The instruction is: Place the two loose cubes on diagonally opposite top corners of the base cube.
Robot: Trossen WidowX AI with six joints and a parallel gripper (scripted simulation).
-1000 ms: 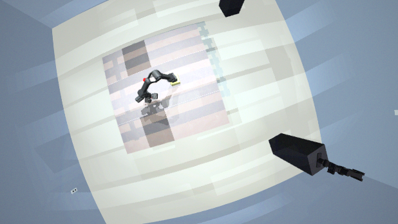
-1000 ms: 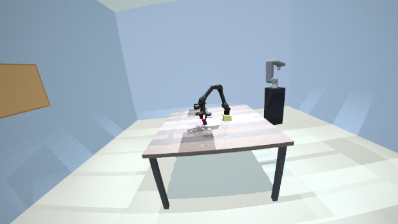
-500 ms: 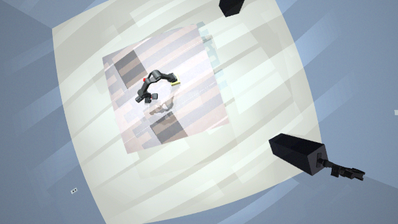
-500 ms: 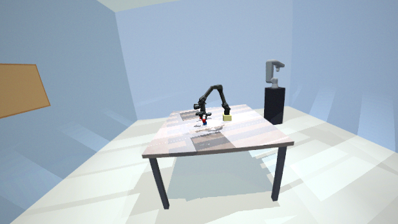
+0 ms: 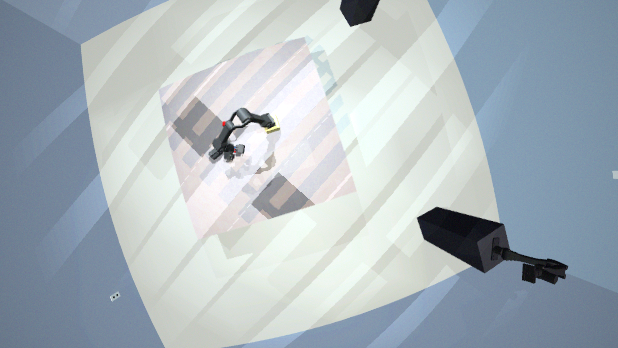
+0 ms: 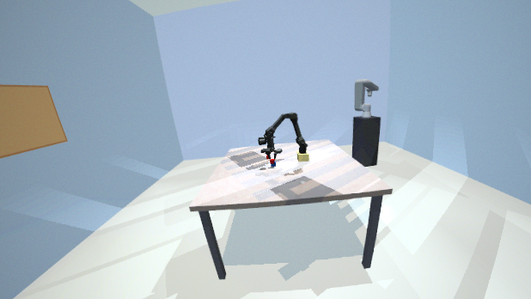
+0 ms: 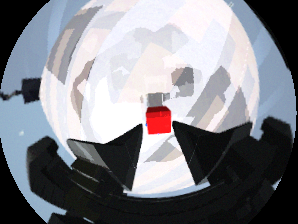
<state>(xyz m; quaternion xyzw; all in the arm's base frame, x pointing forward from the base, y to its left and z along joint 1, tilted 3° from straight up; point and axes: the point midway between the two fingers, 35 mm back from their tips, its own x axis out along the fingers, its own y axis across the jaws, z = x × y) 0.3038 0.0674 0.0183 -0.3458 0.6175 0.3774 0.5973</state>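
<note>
Now: gripper tip 5 cm above the blue base cube, 1 cm to the left of it and 1 cm past it. Also, from my gripper tip: red cube (23 cm to the right, 5 cm below, 2 cm ahead).
</note>
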